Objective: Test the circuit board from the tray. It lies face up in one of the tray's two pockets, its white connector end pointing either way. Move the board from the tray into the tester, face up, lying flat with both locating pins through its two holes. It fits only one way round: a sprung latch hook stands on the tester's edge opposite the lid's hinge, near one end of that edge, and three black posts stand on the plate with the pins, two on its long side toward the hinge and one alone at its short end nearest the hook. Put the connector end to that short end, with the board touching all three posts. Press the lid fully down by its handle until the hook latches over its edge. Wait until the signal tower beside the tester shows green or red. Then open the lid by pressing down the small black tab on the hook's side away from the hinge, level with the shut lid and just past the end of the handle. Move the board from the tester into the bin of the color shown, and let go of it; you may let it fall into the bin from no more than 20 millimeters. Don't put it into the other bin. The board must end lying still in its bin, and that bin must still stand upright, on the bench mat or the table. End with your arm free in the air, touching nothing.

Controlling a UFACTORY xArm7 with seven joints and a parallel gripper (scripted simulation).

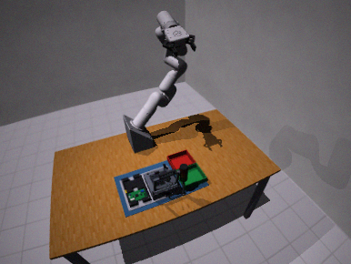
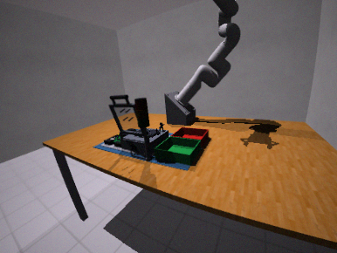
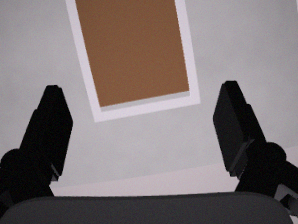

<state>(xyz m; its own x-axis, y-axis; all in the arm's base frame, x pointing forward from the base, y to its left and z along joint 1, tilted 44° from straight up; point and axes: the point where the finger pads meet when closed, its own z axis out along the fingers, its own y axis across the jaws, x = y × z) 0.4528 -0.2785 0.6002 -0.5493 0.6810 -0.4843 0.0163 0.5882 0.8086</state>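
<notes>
Now: hand 110 mm short of the green circuit board, 360 mm to the left of it and 790 mm above it. Also, from my hand: red bin: 60 mm behind, 790 mm below; grey tester plate: 60 mm ahead, 190 mm to the right, 740 mm below; tester lid: 180 mm ahead, 190 mm to the right, 620 mm below.
</notes>
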